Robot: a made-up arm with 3 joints.
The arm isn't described. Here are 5 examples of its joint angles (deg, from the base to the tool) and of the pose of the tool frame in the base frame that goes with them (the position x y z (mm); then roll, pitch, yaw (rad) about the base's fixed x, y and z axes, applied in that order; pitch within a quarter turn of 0, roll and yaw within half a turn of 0).
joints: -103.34 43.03 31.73
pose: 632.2 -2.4 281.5 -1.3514 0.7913 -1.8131
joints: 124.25 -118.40 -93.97
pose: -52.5 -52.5 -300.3 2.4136 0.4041 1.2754
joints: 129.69 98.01 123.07
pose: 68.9 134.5 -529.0 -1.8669 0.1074 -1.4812
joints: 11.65 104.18 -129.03
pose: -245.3 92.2 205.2 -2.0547 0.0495 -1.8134
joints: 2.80 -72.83 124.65
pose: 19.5 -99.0 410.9 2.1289 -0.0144 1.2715
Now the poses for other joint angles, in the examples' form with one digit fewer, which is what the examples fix.
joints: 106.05 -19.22 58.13
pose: -457 -166 -275 -1.274 -1.137 2.241
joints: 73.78 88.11 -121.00
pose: -236 95 -65 -0.824 -0.032 -1.562
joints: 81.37 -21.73 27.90
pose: -600 -68 -76 -0.695 -1.164 1.211
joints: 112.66 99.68 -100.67
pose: -164 80 -142 0.214 0.156 -1.505
